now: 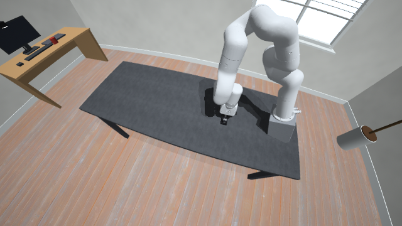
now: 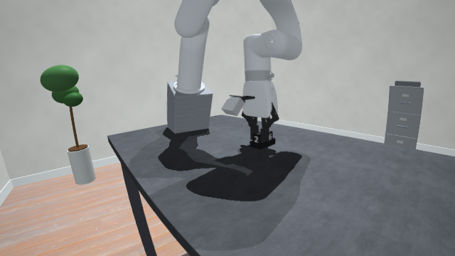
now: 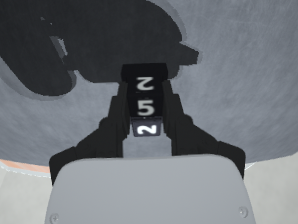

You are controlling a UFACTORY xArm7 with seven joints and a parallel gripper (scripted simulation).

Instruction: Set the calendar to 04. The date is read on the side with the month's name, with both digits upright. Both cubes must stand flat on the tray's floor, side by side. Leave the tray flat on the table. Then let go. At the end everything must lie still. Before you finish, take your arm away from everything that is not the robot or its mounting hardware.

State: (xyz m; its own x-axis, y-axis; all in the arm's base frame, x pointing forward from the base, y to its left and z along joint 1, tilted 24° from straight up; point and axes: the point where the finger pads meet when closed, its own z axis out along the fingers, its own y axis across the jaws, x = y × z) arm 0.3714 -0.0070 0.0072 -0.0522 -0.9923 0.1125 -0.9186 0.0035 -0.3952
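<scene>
The black calendar tray lies 2 cm to the left of my hand and 3 cm below it. Round my hand: black number cube (3 cm to the left, 2 cm below).
</scene>
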